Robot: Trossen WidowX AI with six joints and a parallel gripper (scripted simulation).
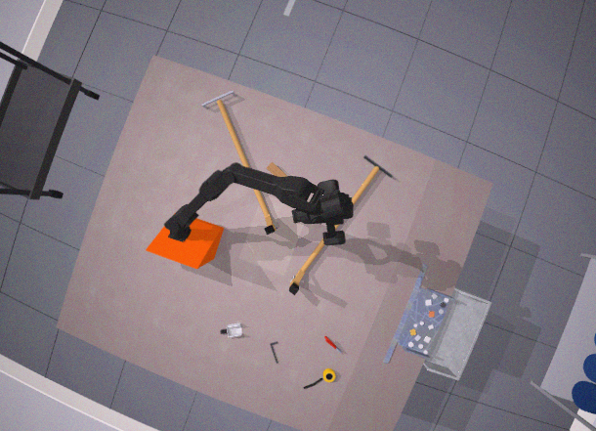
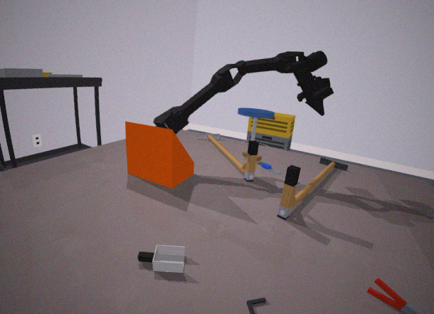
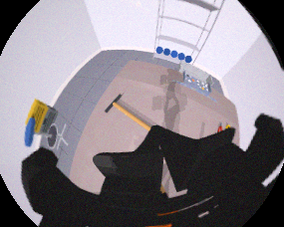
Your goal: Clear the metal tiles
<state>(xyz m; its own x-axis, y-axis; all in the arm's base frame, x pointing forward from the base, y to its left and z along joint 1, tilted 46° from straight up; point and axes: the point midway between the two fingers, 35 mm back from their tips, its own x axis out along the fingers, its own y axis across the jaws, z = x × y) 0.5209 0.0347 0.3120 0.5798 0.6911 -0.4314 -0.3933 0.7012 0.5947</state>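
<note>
My gripper tip is 20 cm above the long scraper, 5 cm to the left of it and 2 cm short of it. The rest, counted from my gripper tip: wooden block 27 cm behind, 24 cm below, 8 cm to the left; blue tool 25 cm below, 17 cm behind, 1 cm to the left; wooden scraper 40 cm behind, 20 cm below, 8 cm to the left.
</note>
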